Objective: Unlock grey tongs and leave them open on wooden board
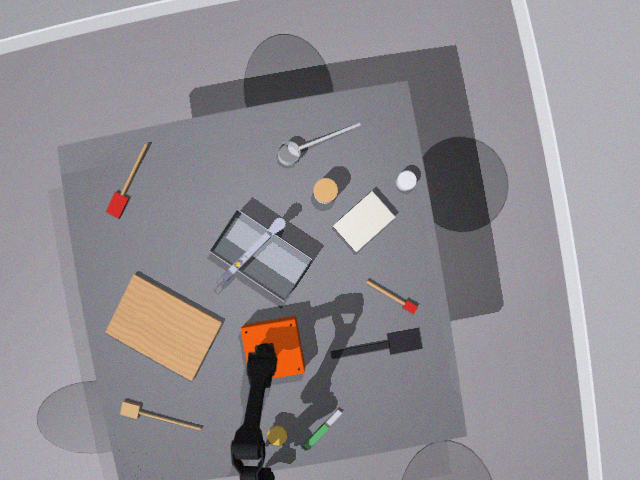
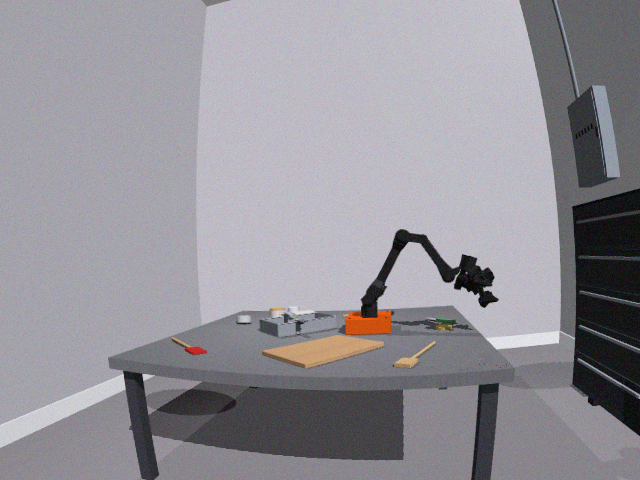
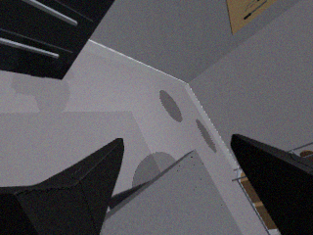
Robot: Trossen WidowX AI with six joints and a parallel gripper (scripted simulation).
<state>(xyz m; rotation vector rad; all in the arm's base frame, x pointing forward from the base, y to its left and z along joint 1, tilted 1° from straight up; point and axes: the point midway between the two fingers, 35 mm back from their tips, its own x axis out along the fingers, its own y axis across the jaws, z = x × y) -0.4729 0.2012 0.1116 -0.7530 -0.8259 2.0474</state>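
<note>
The yellow lock piece is 80 cm ahead of my gripper tip, 20 cm to the right of it and 10 cm below it. Round my gripper tip: brass piece (20 cm to the right, 18 cm ahead, 15 cm below); then black spatula (63 cm to the right, 42 cm ahead, 16 cm below); then wooden board (64 cm ahead, 15 cm below, 12 cm to the left).
</note>
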